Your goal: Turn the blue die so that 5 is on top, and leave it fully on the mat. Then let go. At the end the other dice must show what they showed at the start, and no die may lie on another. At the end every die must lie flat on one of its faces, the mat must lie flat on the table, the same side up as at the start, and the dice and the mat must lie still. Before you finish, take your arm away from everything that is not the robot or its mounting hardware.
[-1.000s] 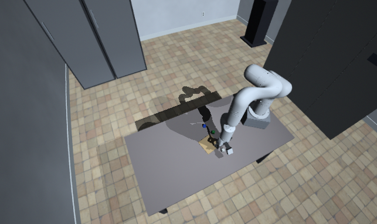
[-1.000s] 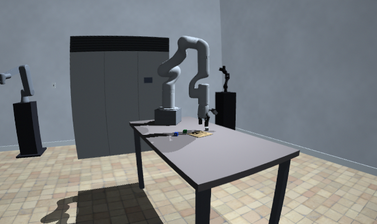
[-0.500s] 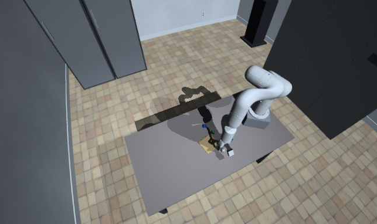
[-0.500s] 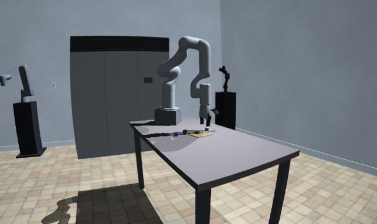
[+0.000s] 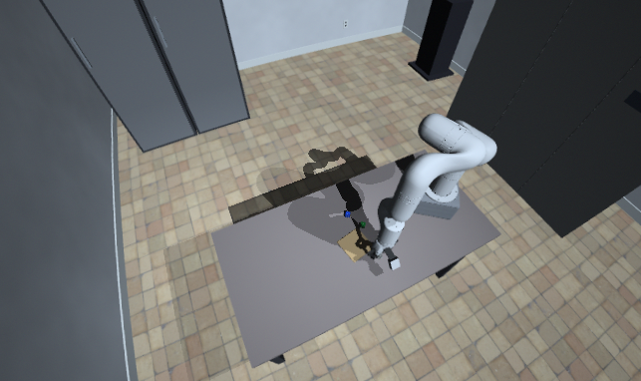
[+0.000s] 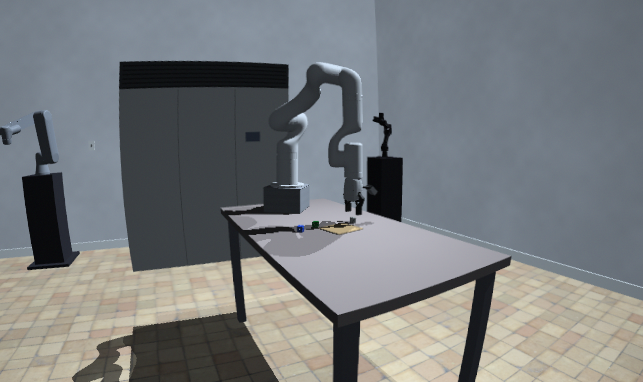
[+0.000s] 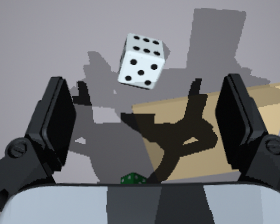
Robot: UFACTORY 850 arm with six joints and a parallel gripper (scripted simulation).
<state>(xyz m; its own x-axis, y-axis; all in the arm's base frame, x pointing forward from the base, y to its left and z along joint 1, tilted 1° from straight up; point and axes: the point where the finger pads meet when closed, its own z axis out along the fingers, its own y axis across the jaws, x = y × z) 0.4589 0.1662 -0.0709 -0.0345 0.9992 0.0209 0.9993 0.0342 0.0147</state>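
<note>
My gripper is now 40 mm above the white die. From my hand the other things lie so: blue die (280 mm to the right, 40 mm below, 40 mm ahead); green die (190 mm to the right, 40 mm below, 10 mm behind); mat (110 mm to the right, 70 mm ahead, 50 mm below).
</note>
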